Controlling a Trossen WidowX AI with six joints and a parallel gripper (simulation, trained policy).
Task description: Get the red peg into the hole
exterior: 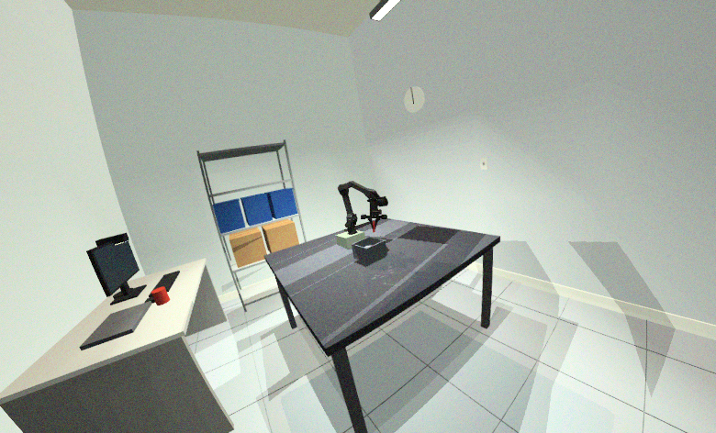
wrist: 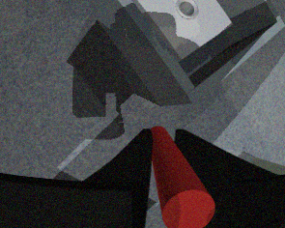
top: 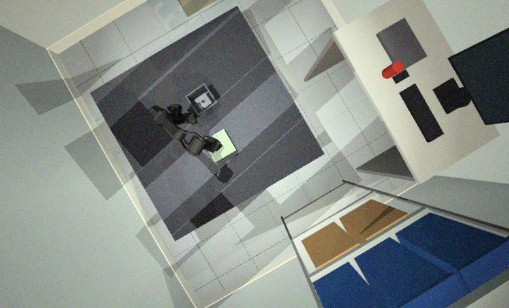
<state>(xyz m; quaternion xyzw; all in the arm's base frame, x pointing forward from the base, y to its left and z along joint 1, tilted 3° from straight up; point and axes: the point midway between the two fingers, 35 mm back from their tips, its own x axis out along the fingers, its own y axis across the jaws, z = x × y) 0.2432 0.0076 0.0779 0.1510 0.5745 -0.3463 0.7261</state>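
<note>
The pale plate is 6 cm ahead of my gripper tip, 13 cm to the right of it and 10 cm below it. The rest, counted from my gripper tip: grey box (6 cm ahead, 13 cm to the right, 12 cm below); then red peg (1 cm to the left, 2 cm above).
</note>
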